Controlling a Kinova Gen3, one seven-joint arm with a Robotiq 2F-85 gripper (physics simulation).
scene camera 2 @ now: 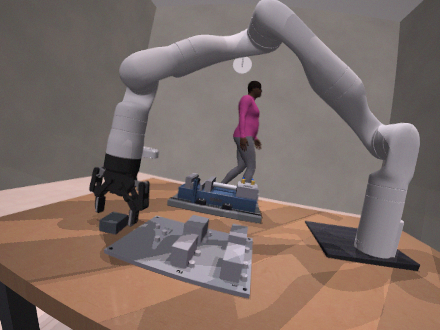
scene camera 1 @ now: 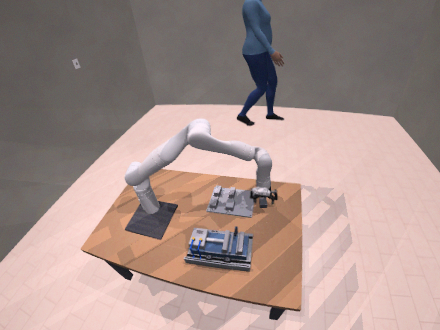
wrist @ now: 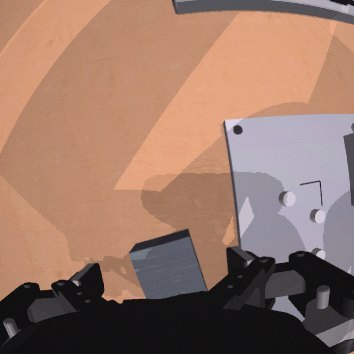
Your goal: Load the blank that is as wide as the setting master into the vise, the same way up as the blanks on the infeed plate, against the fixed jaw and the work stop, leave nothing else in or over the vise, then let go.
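Pixels of known places: gripper, fingertip midpoint: (scene camera 2: 114, 218) (scene camera 1: 263, 203) (wrist: 163, 270); arm's base at its link origin: (scene camera 2: 371, 249) (scene camera 1: 152, 207).
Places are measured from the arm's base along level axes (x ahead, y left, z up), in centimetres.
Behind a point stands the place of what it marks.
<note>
A dark blue-grey block (scene camera 1: 263, 204) @[x 62.5, y 16.1, z 1.1 cm] (scene camera 2: 114, 223) @[x 60.0, y 20.5, z 1.1 cm] (wrist: 170, 270) @[x 62.1, y 17.4, z 1.2 cm], apparently the setting master, lies on the table beside the infeed plate (scene camera 1: 241, 213) @[x 51.7, y 8.7, z -0.5 cm] (scene camera 2: 135, 245) @[x 52.9, y 22.4, z -0.5 cm] (wrist: 265, 150) @[x 54.8, y 10.0, z -0.5 cm], turned slightly relative to the plate edge. My gripper (scene camera 1: 263, 198) @[x 62.6, y 17.6, z 0.6 cm] (scene camera 2: 116, 210) @[x 62.6, y 17.6, z 0.6 cm] (wrist: 163, 270) @[x 62.6, y 17.6, z 0.6 cm] is open and empty, low above this block, with a finger to either side of it in the wrist view. Several light grey blanks (scene camera 1: 229, 204) @[x 44.6, y 10.7, z 3.1 cm] (scene camera 2: 184, 250) @[x 42.5, y 23.8, z 2.9 cm] stand on the plate among small pegs. The vise (scene camera 1: 215, 247) @[x 45.5, y -16.5, z 4.7 cm] (scene camera 2: 215, 201) @[x 46.0, y -8.3, z 2.1 cm] has two grey upright jaws, with no block visible between them. The blanks' exact widths are hard to tell.
The vise stands on a grey base (scene camera 1: 217, 263) @[x 48.4, y -23.3, z 3.5 cm] (scene camera 2: 215, 209) @[x 44.8, y -5.0, z 0.6 cm] (wrist: 225, 7) @[x 55.8, y -3.5, z -0.8 cm], toward the front of the table in the first scene view. Short pegs (wrist: 287, 198) @[x 53.7, y 13.5, z 0.3 cm] rise from the plate near the block. The arm's dark mounting mat (scene camera 1: 164, 225) @[x 13.0, y -9.0, z -0.7 cm] (scene camera 2: 330, 247) @[x 12.3, y 2.7, z -0.3 cm] lies at the table's other side.
</note>
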